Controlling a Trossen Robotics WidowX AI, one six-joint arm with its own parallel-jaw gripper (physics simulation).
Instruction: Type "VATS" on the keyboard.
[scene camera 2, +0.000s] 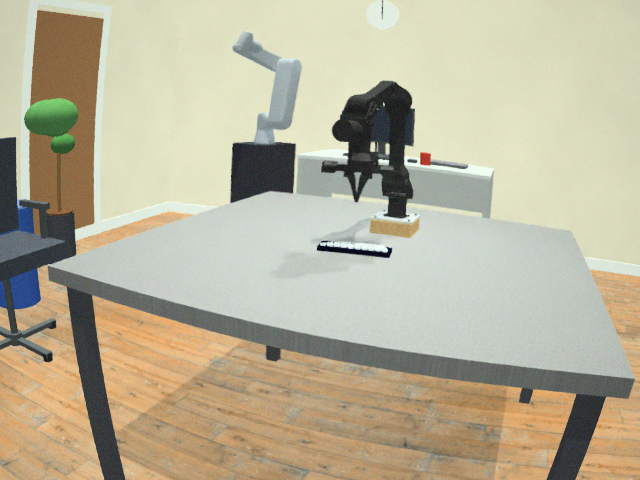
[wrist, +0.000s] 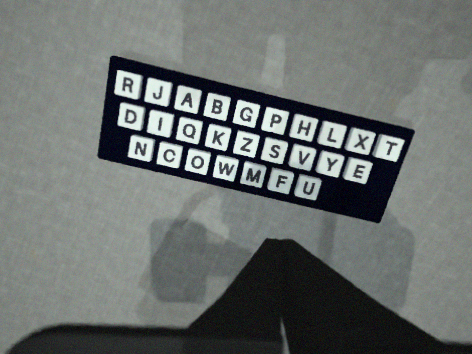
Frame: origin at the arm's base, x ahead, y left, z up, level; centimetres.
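Seen in the pictures: gripper, fingertip midpoint: (scene camera 2: 356, 201) (wrist: 277, 252); arm's base, origin of the base link: (scene camera 2: 396, 215).
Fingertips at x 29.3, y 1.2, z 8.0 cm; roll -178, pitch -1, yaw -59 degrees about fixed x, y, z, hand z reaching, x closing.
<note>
Pixels of each thing's top centre, then the offset from my fingertips to it. Level surfaces: height alone.
- dark keyboard, middle of its top: (wrist: 253, 146) (scene camera 2: 355, 244) dx +0.9, dy +1.1, dz -11.0 cm
- V key, middle of its top: (wrist: 302, 158) dx +1.9, dy -1.9, dz -11.0 cm
- S key, middle of its top: (wrist: 274, 151) dx +1.4, dy -0.2, dz -11.0 cm
- T key, middle of its top: (wrist: 389, 148) dx +5.2, dy -5.9, dz -11.0 cm
- grey table, its level: dz -12.8 cm
A dark keyboard (scene camera 2: 354, 252) (wrist: 350, 197) with white letter keys lies on the grey table. In the wrist view it is slanted, with all three rows showing. The V key (wrist: 302, 157), S key (wrist: 274, 150) are in the middle row; the A key (wrist: 187, 100) is in the top row towards the left, and the T key (wrist: 390, 148) is at its right end. My gripper (scene camera 2: 356, 199) (wrist: 277, 252) is shut and empty, pointing down, well above the table. In the wrist view its tips appear below the bottom row and cover none of the keys.
The grey table (scene camera 2: 439, 310) carries my arm's wooden base block (scene camera 2: 393, 226) behind the keyboard. Behind the table stand a white desk (scene camera 2: 444, 183) with a red object (scene camera 2: 425, 158), and a pale arm (scene camera 2: 285, 93) on a black pedestal (scene camera 2: 262, 173). A chair (scene camera 2: 25, 250) is at the left.
</note>
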